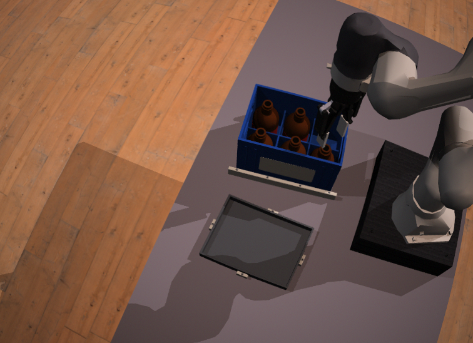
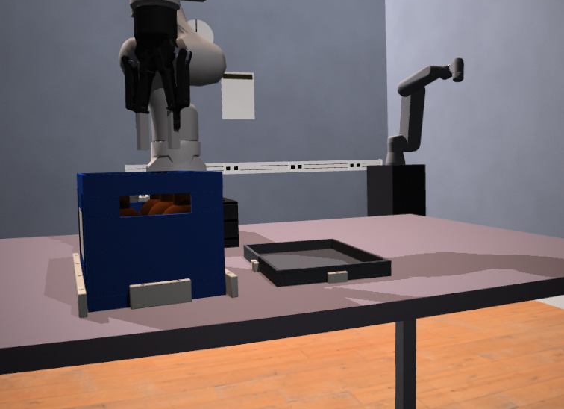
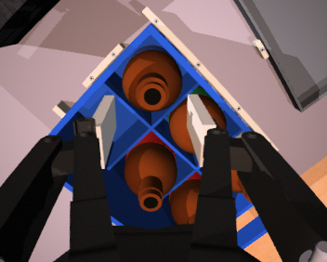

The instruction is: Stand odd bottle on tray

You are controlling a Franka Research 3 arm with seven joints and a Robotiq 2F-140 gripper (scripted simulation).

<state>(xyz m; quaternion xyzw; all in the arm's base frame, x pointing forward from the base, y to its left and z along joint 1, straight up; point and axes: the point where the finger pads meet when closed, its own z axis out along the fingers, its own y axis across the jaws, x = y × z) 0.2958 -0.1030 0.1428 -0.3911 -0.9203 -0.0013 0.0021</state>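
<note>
Now: the bottle 16 cm below my hand. Round my hand: crate 9 cm ahead, 5 cm to the right, 16 cm below; then dark tray 12 cm ahead, 24 cm to the left, 23 cm below.
</note>
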